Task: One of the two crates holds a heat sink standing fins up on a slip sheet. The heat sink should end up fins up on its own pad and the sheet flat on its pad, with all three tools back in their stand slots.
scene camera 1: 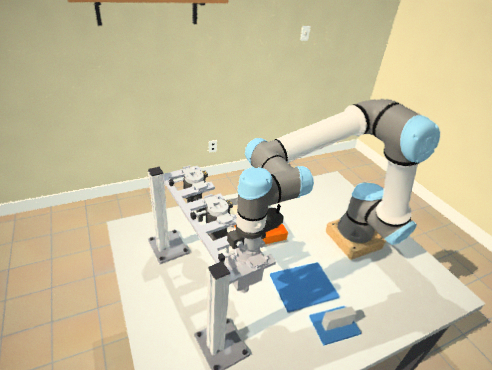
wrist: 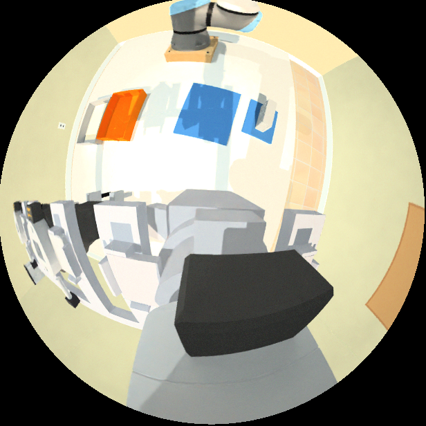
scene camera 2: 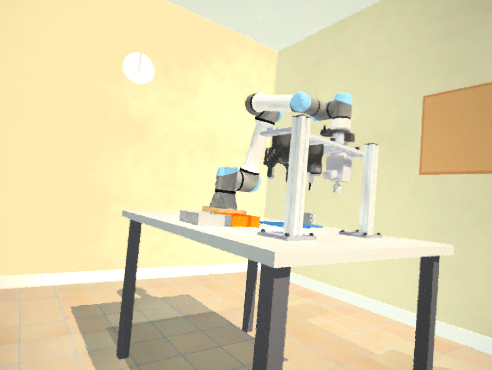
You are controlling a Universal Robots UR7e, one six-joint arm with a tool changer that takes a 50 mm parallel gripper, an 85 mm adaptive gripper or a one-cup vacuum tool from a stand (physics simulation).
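Seen in the pictures: arm's base, link origin: [scene camera 1: 355, 229] [scene camera 2: 223, 208].
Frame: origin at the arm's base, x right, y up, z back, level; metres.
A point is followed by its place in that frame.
Observation:
The grey heat sink [scene camera 1: 339, 318] @(z -0.333, x -0.324, y 0.015 m) [scene camera 2: 308, 219] @(z -0.329, x -0.319, y -0.017 m) [wrist: 266, 116] stands upright on the small blue pad [scene camera 1: 326, 339] @(z -0.383, x -0.345, y -0.042 m) [wrist: 249, 126]. The large blue pad [scene camera 1: 304, 286] @(z -0.340, x -0.144, y -0.042 m) [wrist: 209, 114] has nothing clearly visible on it. The slip sheet cannot be made out. The orange crate [scene camera 1: 276, 234] @(z -0.329, x 0.101, y -0.010 m) [scene camera 2: 245, 220] @(z -0.458, x 0.175, y -0.026 m) [wrist: 136, 117] is beside the grey crate [scene camera 2: 190, 217] @(z -0.389, x 0.379, y -0.029 m) [wrist: 86, 121]. The arm's wrist meets the light grey one-cup vacuum tool [scene camera 1: 243, 288] @(z -0.631, x -0.208, y 0.171 m) [scene camera 2: 337, 188] @(z -0.624, x -0.162, y 0.134 m) at the stand's end slot; its cup holds nothing. The wrist view hides the cup behind the wrist's black block [wrist: 245, 295].
The tool stand's near post [scene camera 1: 217, 315] @(z -0.727, x -0.256, y 0.165 m) and far post [scene camera 1: 159, 215] @(z -0.777, x 0.200, y 0.145 m) rise beside the tools. Two dark finger grippers [scene camera 2: 281, 150] [scene camera 2: 315, 159] hang in the other slots. The arm's wooden base block [scene camera 1: 357, 247] @(z -0.055, x -0.084, y -0.003 m) [wrist: 190, 56] stands beyond the large pad.

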